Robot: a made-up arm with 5 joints.
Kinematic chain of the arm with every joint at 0, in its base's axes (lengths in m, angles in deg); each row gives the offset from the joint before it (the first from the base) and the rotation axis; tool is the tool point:
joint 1: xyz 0 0 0.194 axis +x
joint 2: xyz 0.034 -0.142 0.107 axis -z
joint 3: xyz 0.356 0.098 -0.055 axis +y
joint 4: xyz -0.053 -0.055 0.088 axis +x
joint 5: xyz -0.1 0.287 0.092 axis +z
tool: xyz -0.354 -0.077 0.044
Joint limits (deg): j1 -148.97..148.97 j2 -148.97..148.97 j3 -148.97..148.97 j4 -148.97..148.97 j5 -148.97..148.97
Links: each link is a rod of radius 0.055 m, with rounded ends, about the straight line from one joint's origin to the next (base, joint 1, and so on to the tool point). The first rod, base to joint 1, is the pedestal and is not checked.
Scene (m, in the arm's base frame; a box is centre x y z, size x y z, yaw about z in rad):
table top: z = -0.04
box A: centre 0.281 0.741 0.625 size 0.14 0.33 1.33 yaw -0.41
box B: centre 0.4 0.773 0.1 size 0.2 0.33 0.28 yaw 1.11
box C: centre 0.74 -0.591 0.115 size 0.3 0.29 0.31 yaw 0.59
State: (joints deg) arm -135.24 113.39 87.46 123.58 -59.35
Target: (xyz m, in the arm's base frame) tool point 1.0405 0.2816 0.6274
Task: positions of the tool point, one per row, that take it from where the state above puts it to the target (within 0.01 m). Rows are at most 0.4 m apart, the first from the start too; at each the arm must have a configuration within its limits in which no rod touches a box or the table.
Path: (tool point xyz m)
1: -0.4634 0.8613 0.6873
2: -0.2460 0.7549 0.9539
3: 0.0006 0.5592 1.1282
4: 0.2502 0.3176 1.1764
5: 0.4727 0.0869 1.0914
6: 0.5970 0.1852 1.0566
7: 0.7451 0.2612 0.9705
8: 0.9013 0.2995 0.8262
9: 1.0405 0.2816 0.6274

